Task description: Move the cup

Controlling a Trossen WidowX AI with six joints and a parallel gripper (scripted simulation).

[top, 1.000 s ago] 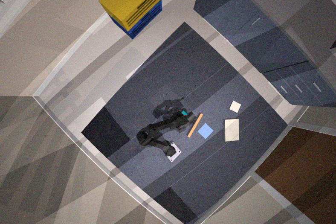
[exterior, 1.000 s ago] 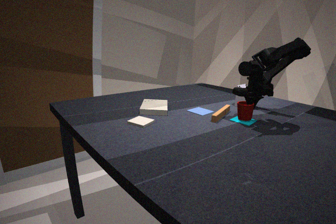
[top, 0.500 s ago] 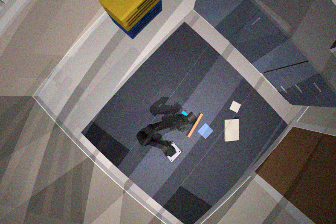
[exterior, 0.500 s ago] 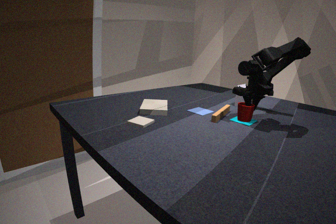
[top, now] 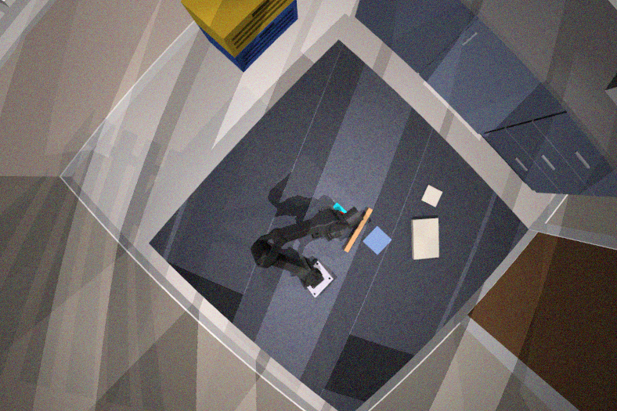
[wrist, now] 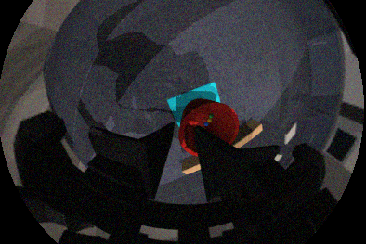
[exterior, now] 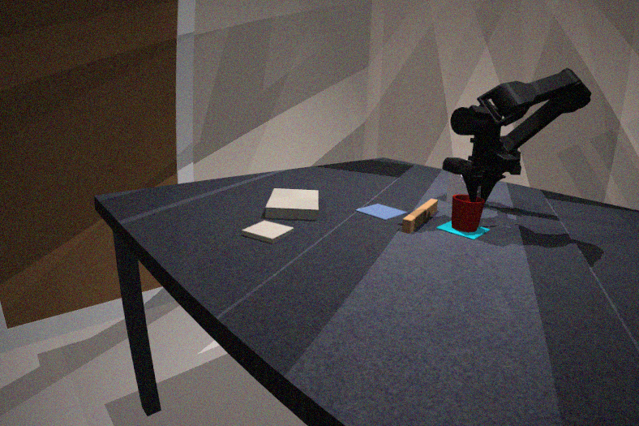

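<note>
The red cup lies 30 mm ahead of my gripper tip, 20 mm below it and 10 mm to the right of it. Round my gripper tip: pale blue pad: 210 mm to the right, 90 mm ahead, 70 mm below; then cyan pad: 70 mm below, 30 mm ahead, 10 mm to the right; then wooden block: 110 mm to the right, 60 mm below, 60 mm ahead.
</note>
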